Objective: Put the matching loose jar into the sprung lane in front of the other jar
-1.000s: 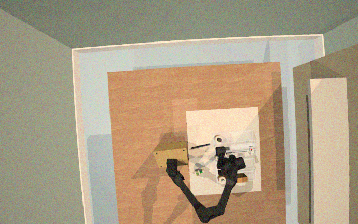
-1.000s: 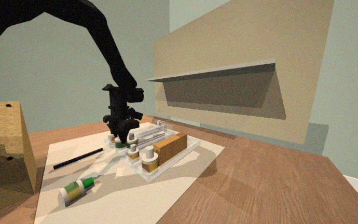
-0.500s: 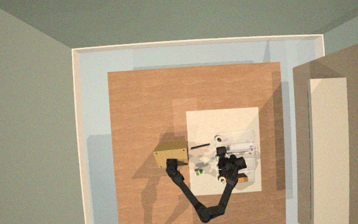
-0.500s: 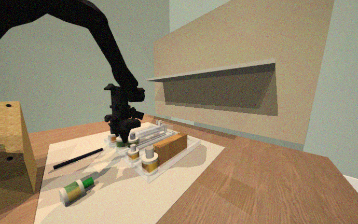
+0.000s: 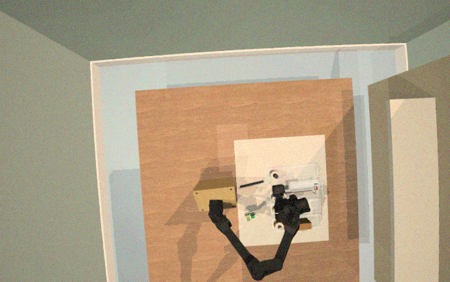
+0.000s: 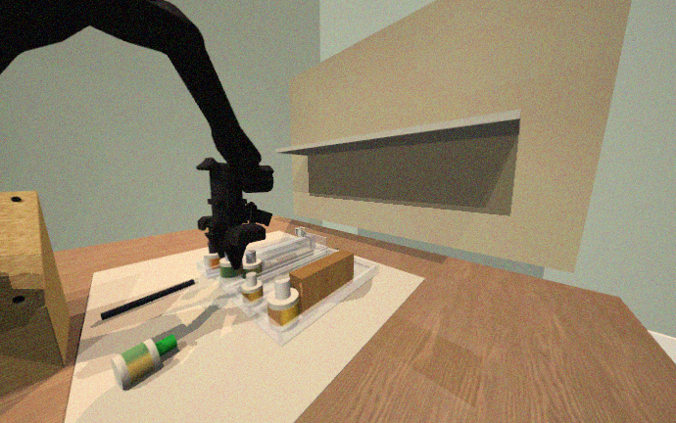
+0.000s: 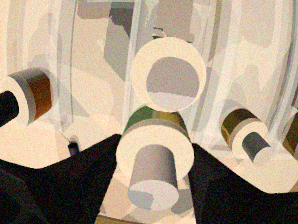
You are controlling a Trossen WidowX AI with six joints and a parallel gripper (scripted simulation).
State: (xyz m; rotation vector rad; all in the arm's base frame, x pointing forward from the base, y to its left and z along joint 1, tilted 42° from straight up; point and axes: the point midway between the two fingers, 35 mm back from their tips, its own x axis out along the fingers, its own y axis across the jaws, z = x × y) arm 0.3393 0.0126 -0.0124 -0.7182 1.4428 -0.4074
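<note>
The black rod is 13 cm behind my gripper tip, 6 cm to the left of it and 5 cm below it. The rest, counted from my gripper tip: shelf (51 cm ahead, 32 cm above, 8 cm to the left).
</note>
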